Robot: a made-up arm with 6 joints.
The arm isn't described. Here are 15 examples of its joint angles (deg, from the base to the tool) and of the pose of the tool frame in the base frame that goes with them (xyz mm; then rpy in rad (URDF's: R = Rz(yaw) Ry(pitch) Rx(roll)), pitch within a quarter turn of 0, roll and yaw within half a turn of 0).
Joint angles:
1: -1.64 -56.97 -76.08 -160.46 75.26 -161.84
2: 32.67 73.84 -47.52 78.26 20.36 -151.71
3: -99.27 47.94 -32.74 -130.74 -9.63 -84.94
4: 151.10 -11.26 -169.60 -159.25 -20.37 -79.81
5: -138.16 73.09 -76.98 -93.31 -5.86 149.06
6: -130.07 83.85 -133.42 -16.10 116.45 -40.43
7: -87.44 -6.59 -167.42 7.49 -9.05 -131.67
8: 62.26 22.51 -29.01 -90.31 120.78 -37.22
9: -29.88 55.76 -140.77 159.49 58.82 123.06
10: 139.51 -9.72 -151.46 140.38 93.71 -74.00
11: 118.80 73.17 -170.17 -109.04 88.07 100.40
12: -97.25 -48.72 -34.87 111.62 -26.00 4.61
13: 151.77 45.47 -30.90 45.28 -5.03 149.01
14: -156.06 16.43 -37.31 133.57 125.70 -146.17
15: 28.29 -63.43 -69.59 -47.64 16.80 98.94
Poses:
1: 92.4 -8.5 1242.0 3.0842 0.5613 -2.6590
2: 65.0 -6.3 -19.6 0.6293 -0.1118 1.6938
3: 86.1 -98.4 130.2 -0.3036 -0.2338 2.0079
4: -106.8 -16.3 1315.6 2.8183 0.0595 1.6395
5: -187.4 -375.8 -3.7 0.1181 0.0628 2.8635
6: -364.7 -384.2 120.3 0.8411 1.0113 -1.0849
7: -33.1 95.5 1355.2 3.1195 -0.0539 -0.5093
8: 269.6 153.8 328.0 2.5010 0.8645 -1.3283
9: 767.2 -390.8 679.3 -2.4130 -0.0464 1.5619
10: -80.1 -79.3 1328.2 -1.7715 -0.5244 0.2589
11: -284.4 762.5 726.4 2.3724 -1.1041 -1.8053
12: -209.8 -317.9 712.8 1.2985 0.4047 2.4735
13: -168.6 209.6 90.3 0.1264 -0.1576 -0.7853
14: -353.1 -327.3 441.9 2.9451 -0.7150 1.8116
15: 82.8 131.5 1211.5 2.1693 -0.4140 -1.5803
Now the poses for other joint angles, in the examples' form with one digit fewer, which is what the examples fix.
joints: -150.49 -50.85 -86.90 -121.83 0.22 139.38
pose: -121 -221 1171 2.848 -0.690 0.974
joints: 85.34 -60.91 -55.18 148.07 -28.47 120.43
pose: 96 275 828 -1.582 -0.079 2.798
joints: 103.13 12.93 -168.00 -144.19 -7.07 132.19
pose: -210 360 1240 -2.959 -0.524 -1.539
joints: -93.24 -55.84 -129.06 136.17 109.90 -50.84
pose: 143 409 1166 -1.052 -0.595 1.987
